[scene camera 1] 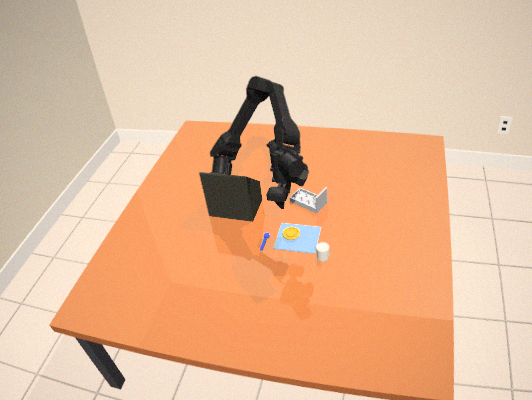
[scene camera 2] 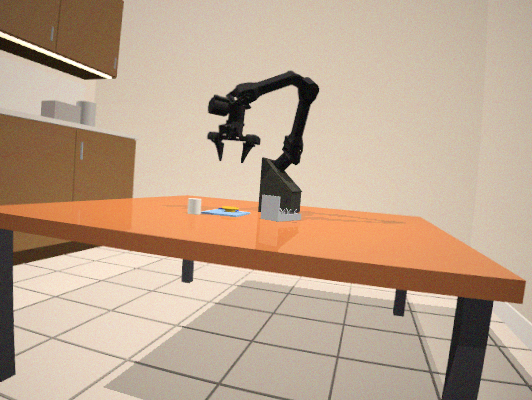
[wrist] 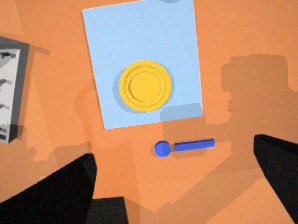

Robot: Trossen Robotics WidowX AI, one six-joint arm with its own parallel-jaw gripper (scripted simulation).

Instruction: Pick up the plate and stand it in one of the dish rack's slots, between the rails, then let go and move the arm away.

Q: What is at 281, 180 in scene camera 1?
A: My gripper.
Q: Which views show my gripper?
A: Scene camera 1, scene camera 2 and the wrist view: all of them.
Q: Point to a yellow plate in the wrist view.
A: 145, 85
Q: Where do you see a light blue mat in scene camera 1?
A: At 307, 242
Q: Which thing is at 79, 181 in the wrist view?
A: My gripper.
